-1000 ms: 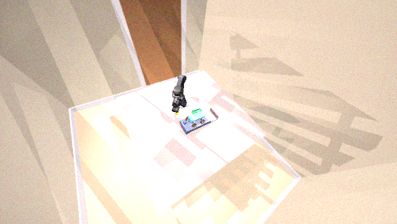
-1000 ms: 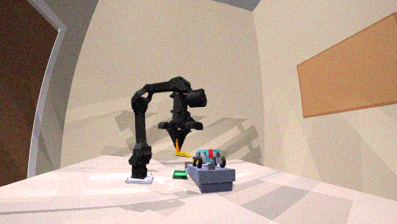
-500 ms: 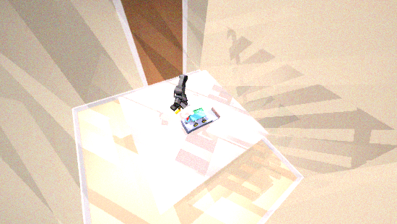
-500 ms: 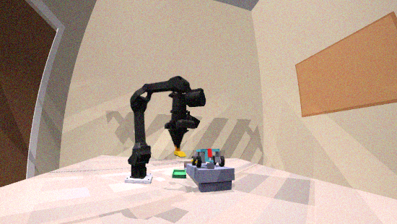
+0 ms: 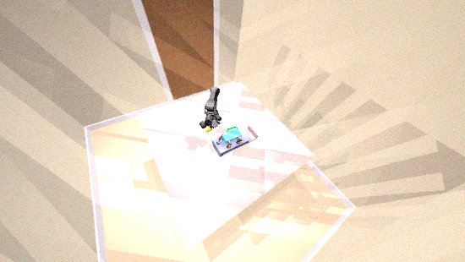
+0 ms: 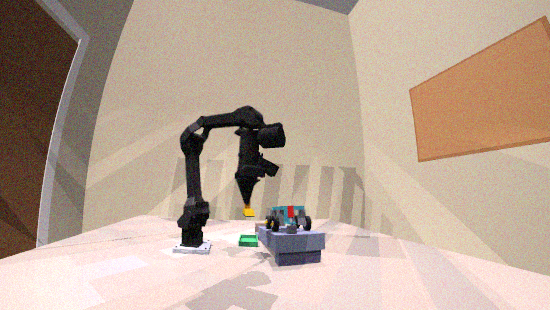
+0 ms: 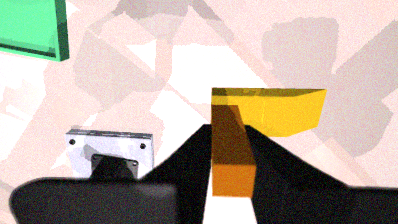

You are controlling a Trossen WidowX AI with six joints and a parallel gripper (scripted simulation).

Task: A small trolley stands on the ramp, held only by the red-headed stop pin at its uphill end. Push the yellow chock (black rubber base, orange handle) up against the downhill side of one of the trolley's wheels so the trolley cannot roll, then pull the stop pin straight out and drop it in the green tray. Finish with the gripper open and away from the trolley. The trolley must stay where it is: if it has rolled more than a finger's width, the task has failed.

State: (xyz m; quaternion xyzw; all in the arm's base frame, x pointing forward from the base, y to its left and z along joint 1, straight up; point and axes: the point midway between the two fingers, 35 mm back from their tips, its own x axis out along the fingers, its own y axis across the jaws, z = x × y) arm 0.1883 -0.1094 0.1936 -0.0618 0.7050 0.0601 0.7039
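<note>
The red-headed stop pin lies 130 mm ahead of my gripper tip, 40 mm below it and 30 mm to the left of it. The rest, counted from my gripper tip: green tray 230 mm to the left, 180 mm below; then yellow chock 20 mm to the right, 10 mm below, 10 mm ahead; then teal trolley 140 mm to the left, 140 mm ahead, 60 mm below.
</note>
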